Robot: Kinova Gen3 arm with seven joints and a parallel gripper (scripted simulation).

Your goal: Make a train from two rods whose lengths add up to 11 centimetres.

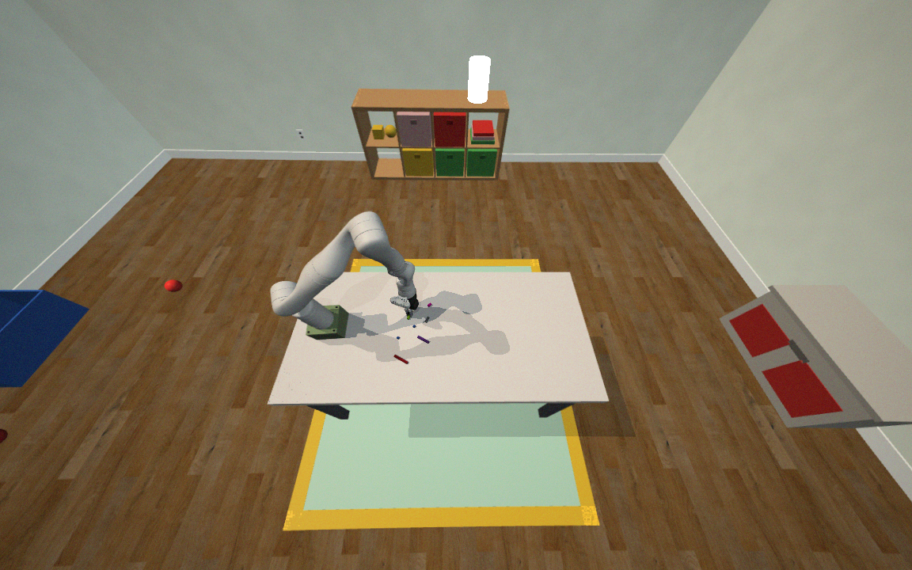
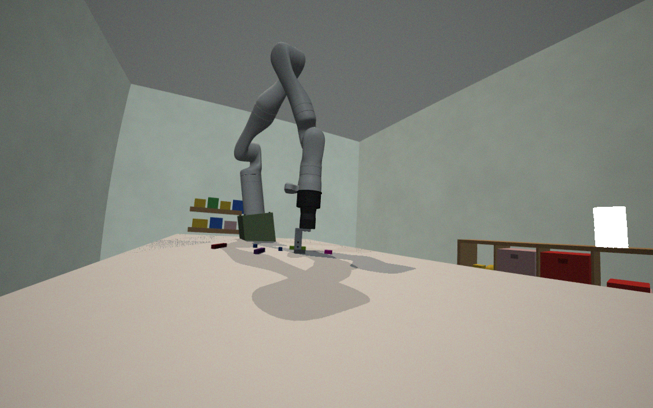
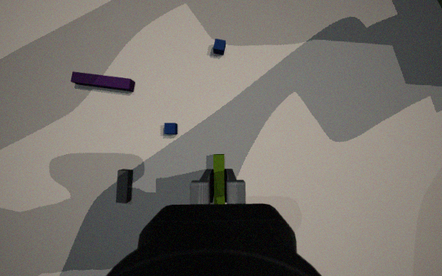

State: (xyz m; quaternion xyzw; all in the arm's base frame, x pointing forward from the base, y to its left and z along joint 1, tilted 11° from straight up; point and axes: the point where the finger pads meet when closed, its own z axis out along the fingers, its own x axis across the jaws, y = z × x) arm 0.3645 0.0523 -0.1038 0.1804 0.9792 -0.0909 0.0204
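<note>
The lime rod lies 1 cm below my hand. Also, from my hand: magenta rod: 10 cm ahead, 5 cm to the left, 1 cm below; then small blue rod: 6 cm to the right, 2 cm ahead, 1 cm below; then grey rod: 9 cm ahead, 3 cm to the right, 1 cm below.
</note>
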